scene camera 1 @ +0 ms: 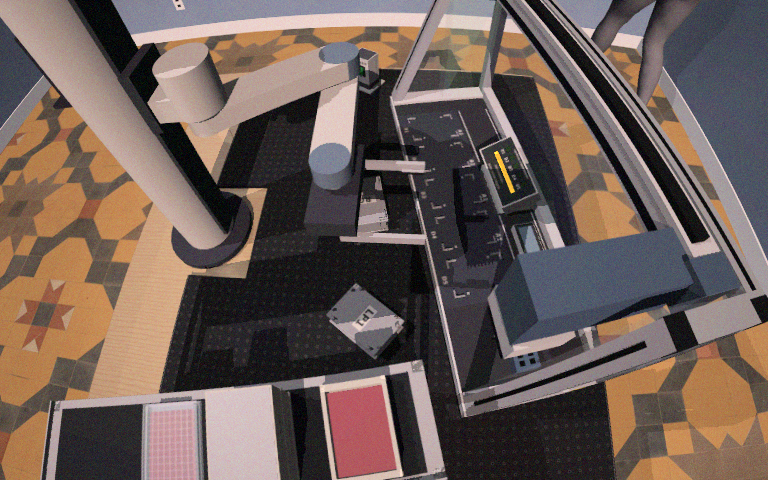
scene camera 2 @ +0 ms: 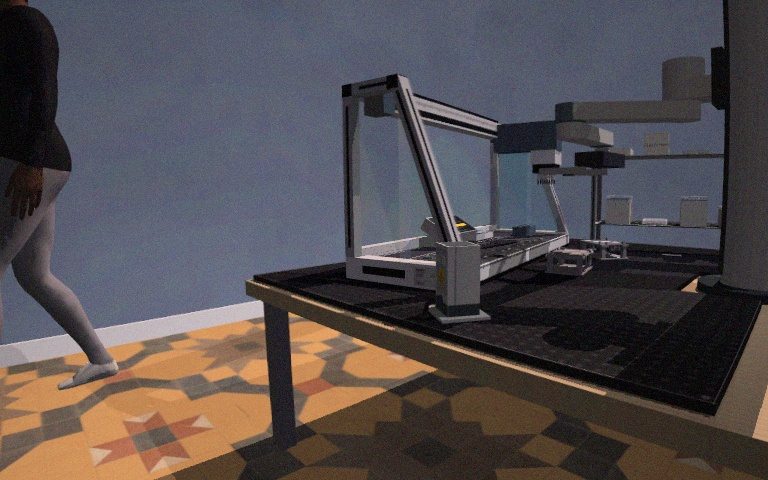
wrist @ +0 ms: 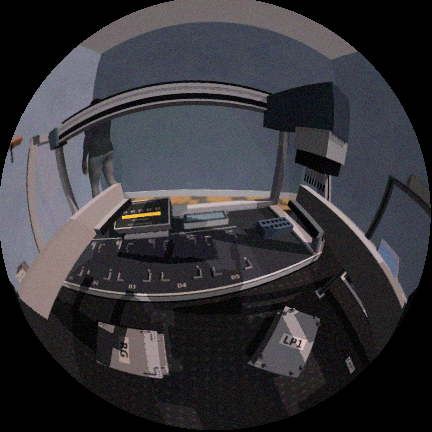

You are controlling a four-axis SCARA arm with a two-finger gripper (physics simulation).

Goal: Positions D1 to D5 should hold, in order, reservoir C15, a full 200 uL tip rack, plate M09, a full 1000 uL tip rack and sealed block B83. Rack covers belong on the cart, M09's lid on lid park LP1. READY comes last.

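My gripper [scene camera 1: 423, 202] [wrist: 207, 190] is open and empty, raised above the stand marked RG [scene camera 1: 372, 210] [scene camera 2: 569, 261] [wrist: 145, 350], its fingers pointing toward the deck [scene camera 1: 472, 325] [wrist: 235, 252]. D2 to D5 show bare corner brackets; D1 is partly behind a finger in the wrist view. Lid park LP1 [scene camera 1: 353, 302] [scene camera 2: 606, 247] [wrist: 294, 352] holds no lid. The cart [scene camera 1: 419, 380] [scene camera 2: 596, 209] bears an open tray with a red inside [scene camera 1: 362, 430], a pink gridded item [scene camera 1: 172, 441] and a white box [scene camera 1: 240, 435]. Which labware is C15, M09 or B83 cannot be read.
A screen with a yellow bar [scene camera 1: 512, 181] [wrist: 142, 222] and a blue block with holes [scene camera 1: 526, 361] [wrist: 275, 227] stand on the deck. The pipetting head [scene camera 1: 611, 277] [scene camera 2: 526, 137] [wrist: 320, 135] hangs over the D5 end. A small tower [scene camera 1: 368, 67] [scene camera 2: 457, 277] stands outside the D1 end.
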